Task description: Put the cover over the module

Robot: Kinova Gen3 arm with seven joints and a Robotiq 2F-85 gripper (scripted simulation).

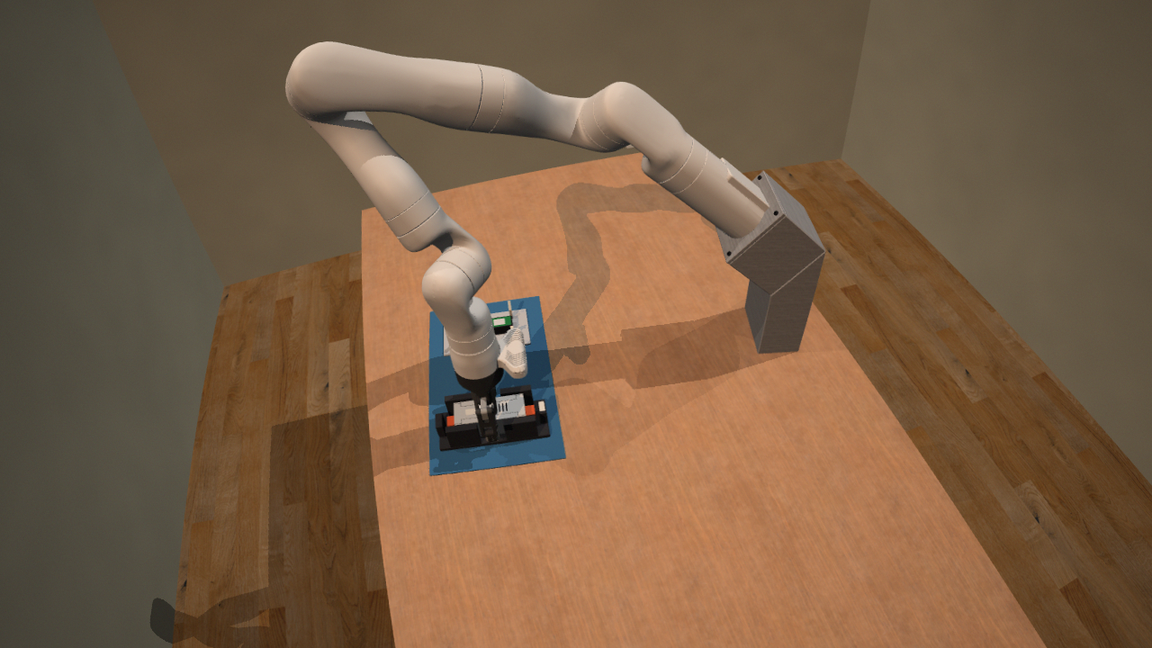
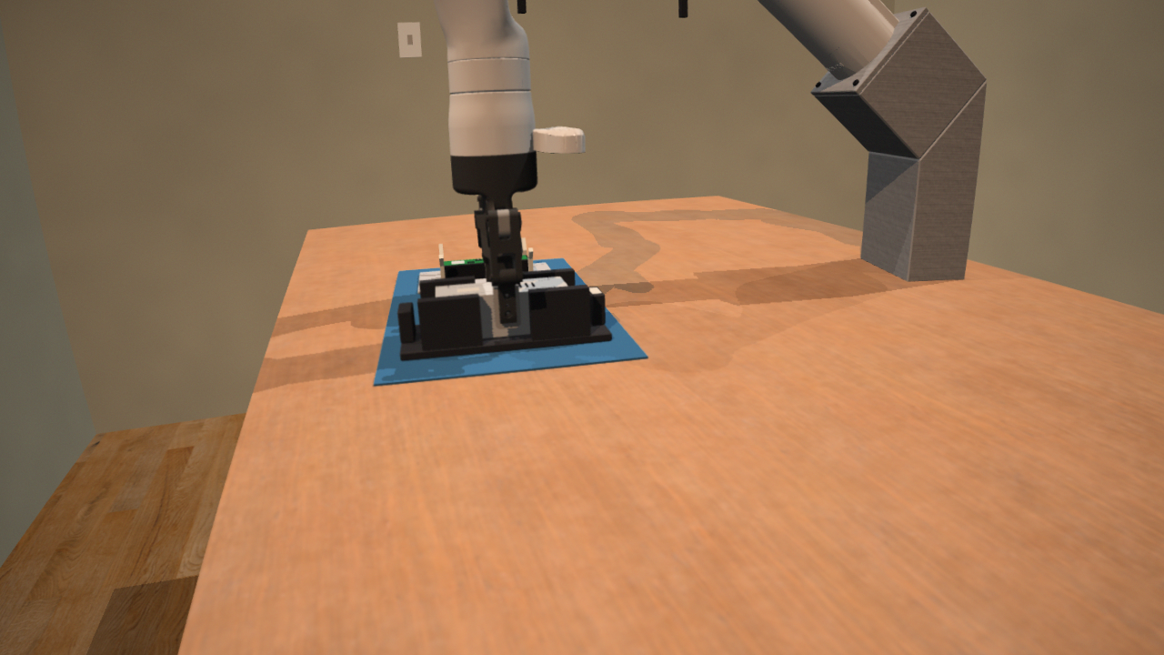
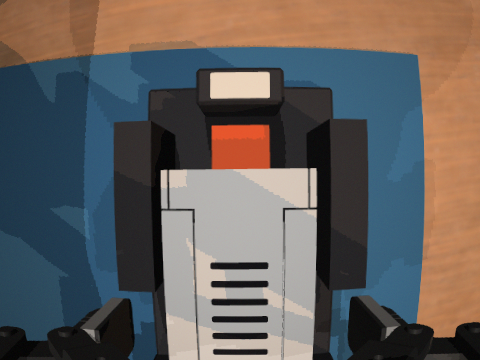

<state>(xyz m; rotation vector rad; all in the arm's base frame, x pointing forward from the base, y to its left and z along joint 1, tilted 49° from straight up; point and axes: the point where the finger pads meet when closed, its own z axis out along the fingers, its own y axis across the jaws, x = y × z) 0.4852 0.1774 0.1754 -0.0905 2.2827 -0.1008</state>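
Right now the light grey cover is right at my hand.
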